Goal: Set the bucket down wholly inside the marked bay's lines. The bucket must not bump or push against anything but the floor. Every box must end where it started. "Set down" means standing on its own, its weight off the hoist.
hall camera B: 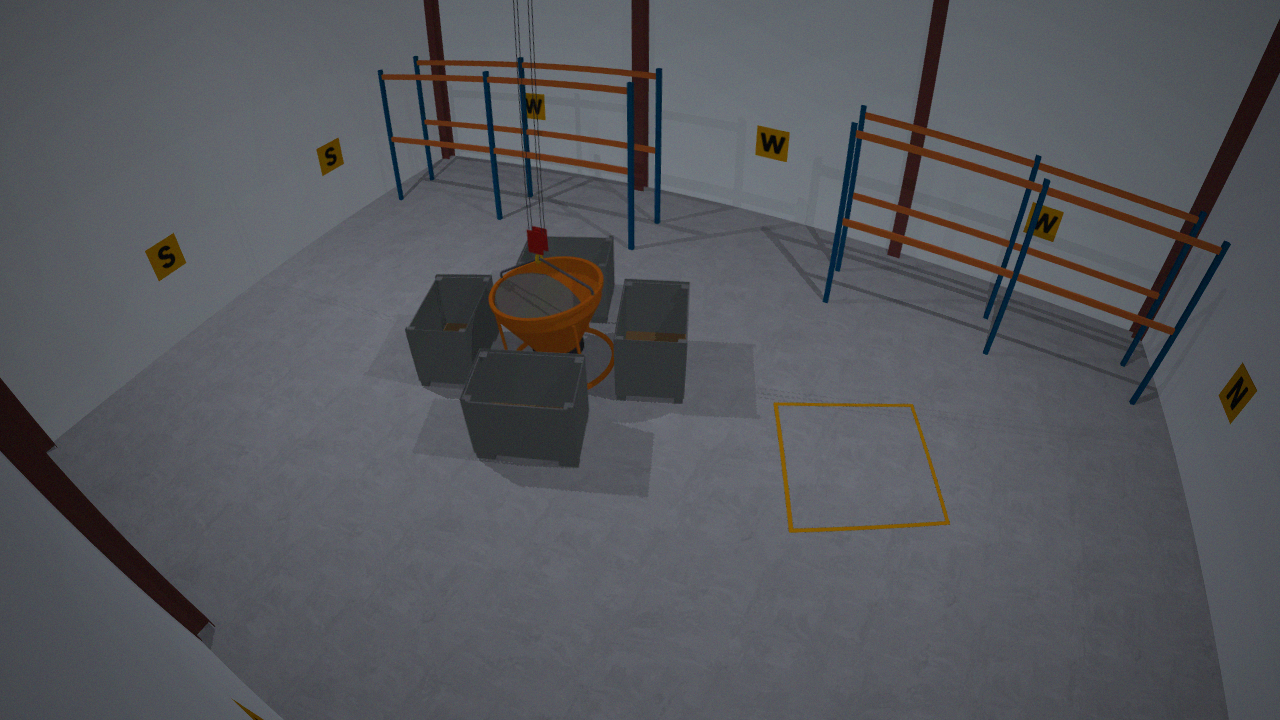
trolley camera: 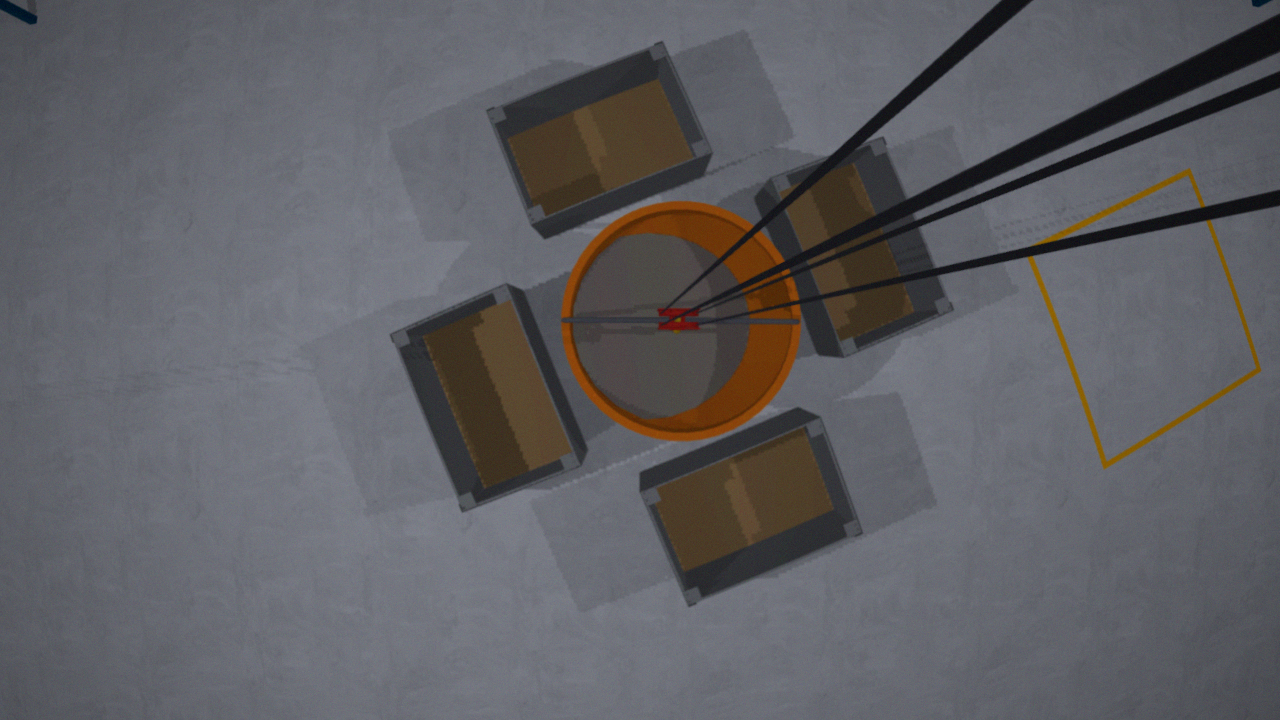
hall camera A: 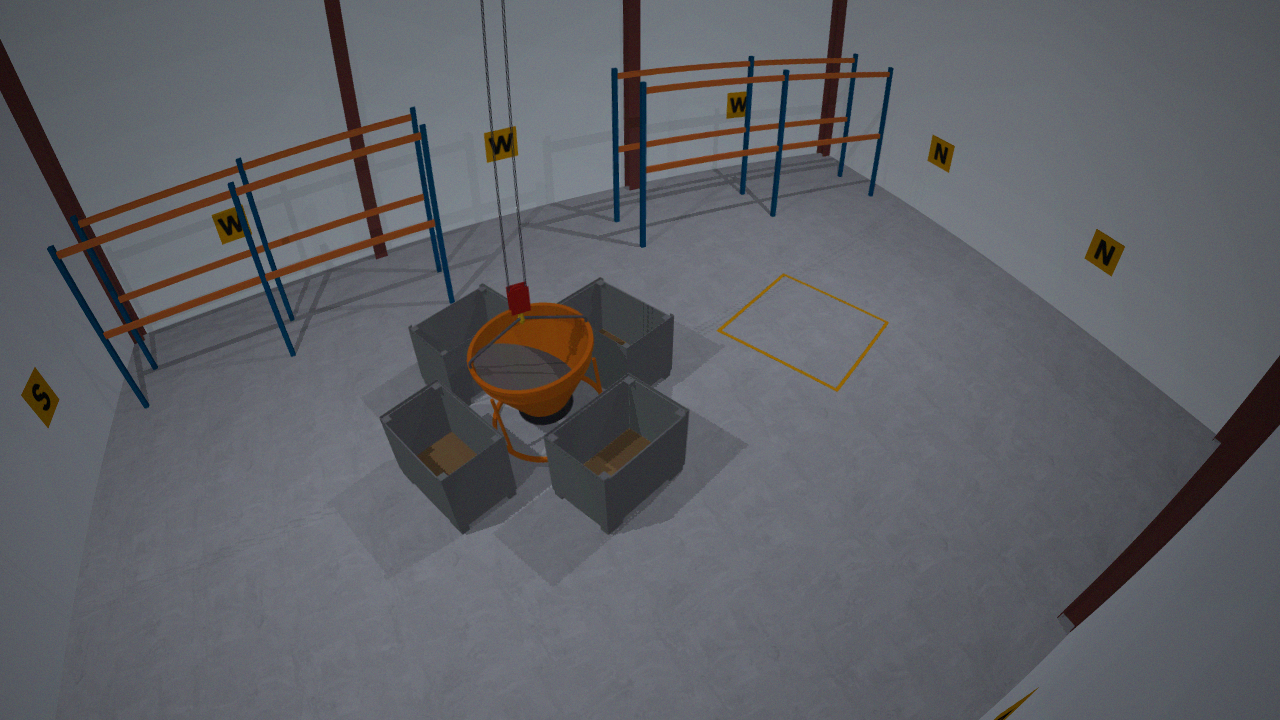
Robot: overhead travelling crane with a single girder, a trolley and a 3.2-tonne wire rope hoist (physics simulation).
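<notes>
The red hook block [hall camera A: 519, 298] [hall camera B: 537, 240] [trolley camera: 678, 318] is my gripper; it holds the bucket's bail. The round orange bucket [hall camera A: 535, 396] [hall camera B: 546, 333] [trolley camera: 771, 358], with grey fill, is upright among the grey boxes. Its foot ring is low and partly hidden; I cannot tell its exact height. The north box [hall camera A: 657, 353] [hall camera B: 651, 371] [trolley camera: 859, 313] looks very close to the rim in the trolley view; contact cannot be told. The marked bay [hall camera A: 777, 360] [hall camera B: 868, 526] [trolley camera: 1066, 360] is a yellow outline beyond that box.
The west box [hall camera A: 438, 367] [hall camera B: 601, 286] [trolley camera: 626, 125], east box [hall camera A: 581, 488] [hall camera B: 528, 429] [trolley camera: 742, 501] and south box [hall camera A: 487, 479] [hall camera B: 438, 358] [trolley camera: 474, 394] surround the bucket's other sides. Two blue and orange racks [hall camera A: 642, 165] [hall camera B: 1015, 268] stand along the west wall.
</notes>
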